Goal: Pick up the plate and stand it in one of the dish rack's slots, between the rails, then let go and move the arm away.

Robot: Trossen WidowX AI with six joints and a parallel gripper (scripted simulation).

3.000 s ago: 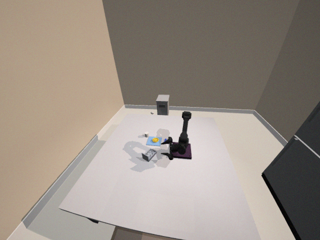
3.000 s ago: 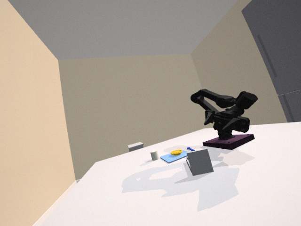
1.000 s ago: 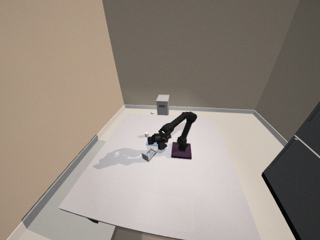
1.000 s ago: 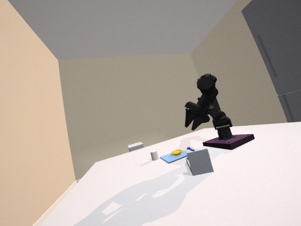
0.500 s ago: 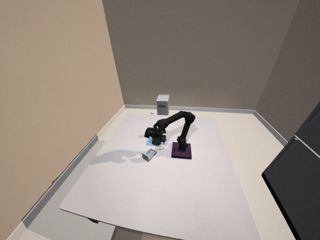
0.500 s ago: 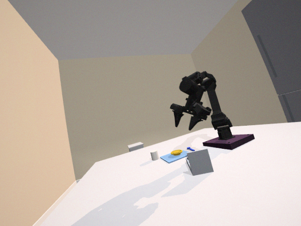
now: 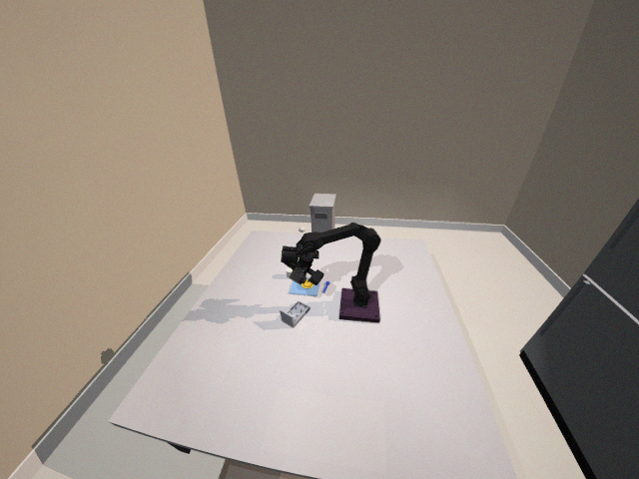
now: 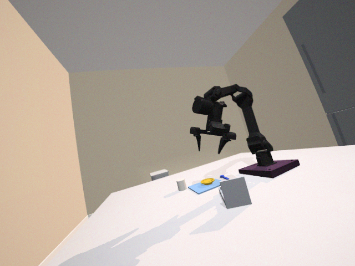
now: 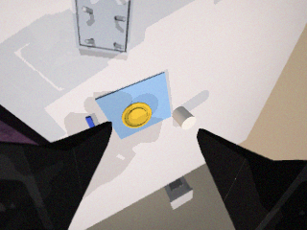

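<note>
Right now my gripper tip is 1 cm short of the yellow plate, 9 cm to the left of it and 14 cm above it. Also, from my gripper tip: blue spoon (9 cm behind, 12 cm to the right, 16 cm below); grey dish rack (10 cm to the left, 14 cm below); white cup (13 cm ahead, 15 cm to the right, 13 cm below).
</note>
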